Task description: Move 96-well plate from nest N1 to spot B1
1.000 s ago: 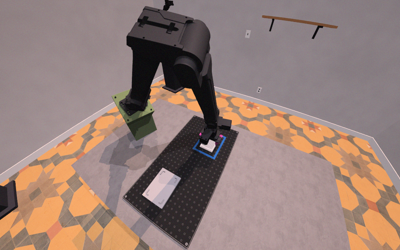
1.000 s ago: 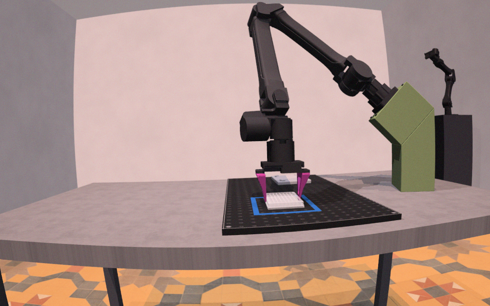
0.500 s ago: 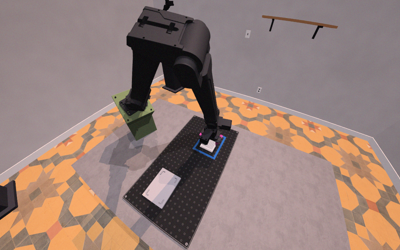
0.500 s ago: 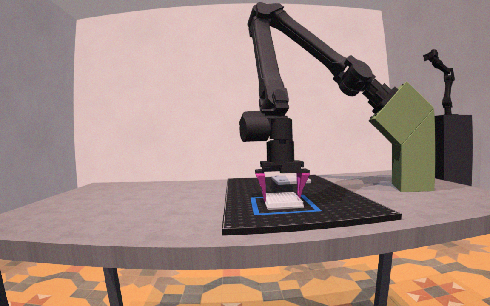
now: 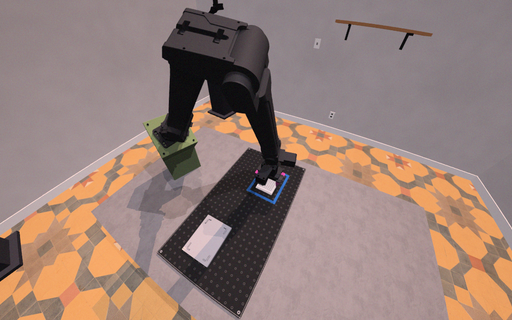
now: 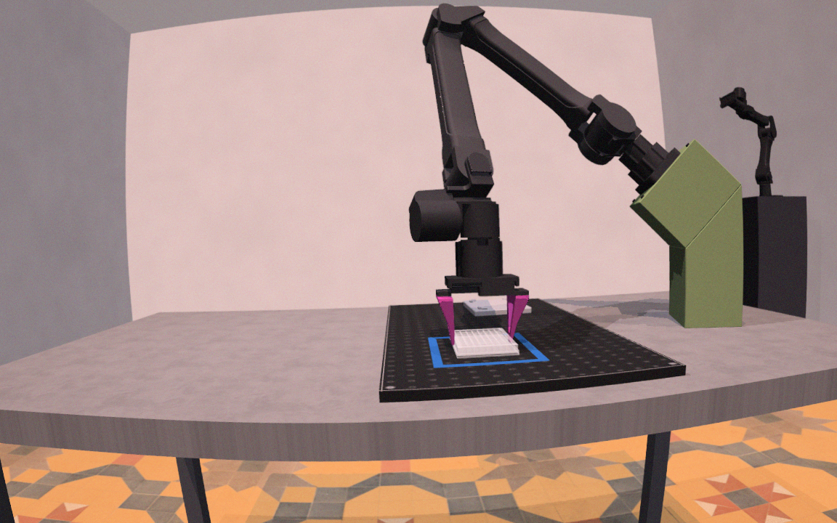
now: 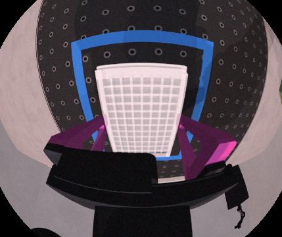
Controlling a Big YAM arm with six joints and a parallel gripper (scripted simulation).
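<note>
The white 96-well plate is 10 mm below my hand. From my hand the other things lie so: grey plate nest N1: 370 mm to the right, 50 mm behind, 10 mm below.
</note>
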